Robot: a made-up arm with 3 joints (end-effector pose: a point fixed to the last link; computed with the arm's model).
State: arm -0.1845 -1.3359 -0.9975
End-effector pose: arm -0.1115 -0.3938 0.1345 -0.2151 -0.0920 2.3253
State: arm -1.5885 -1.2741 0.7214
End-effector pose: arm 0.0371 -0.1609 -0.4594 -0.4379 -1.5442 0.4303
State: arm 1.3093 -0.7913 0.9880
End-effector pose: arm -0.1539 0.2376 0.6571 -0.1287 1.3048 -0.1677
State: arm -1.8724 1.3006 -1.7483
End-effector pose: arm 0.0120 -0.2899 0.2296 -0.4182 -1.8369 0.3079
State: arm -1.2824 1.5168 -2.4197
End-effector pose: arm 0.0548 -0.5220 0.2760 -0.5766 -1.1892 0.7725
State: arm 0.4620 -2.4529 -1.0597
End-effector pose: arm 0.0848 -0.4187 0.1106 -0.6360 0.1194 -2.7042
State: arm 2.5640 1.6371 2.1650
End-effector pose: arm -0.5304 -0.6335 -0.1335 2.6925 0.9230 0.8000
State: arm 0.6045 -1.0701 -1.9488
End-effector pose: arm 0.0675 -0.1246 0.1036 0.9001 0.0553 2.8869
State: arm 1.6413 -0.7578 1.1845
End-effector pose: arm 0.0056 0.3159 0.6256 -0.3496 1.6139 -0.3258
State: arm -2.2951 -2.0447 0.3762
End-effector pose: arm 0.2725 -0.6931 -0.0877 -1.8148 -1.6456 0.8175
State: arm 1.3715 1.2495 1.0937
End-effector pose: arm 0.1172 -0.0065 -0.5286 -1.5482 0.6531 -1.8921
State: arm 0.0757 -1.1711 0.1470
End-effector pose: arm -0.5328 -0.2770 0.1961 0.0388 0.0690 1.0236
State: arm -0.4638 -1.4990 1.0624
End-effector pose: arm -0.6009 -0.1958 -0.1478 -0.1012 -0.4564 0.4287
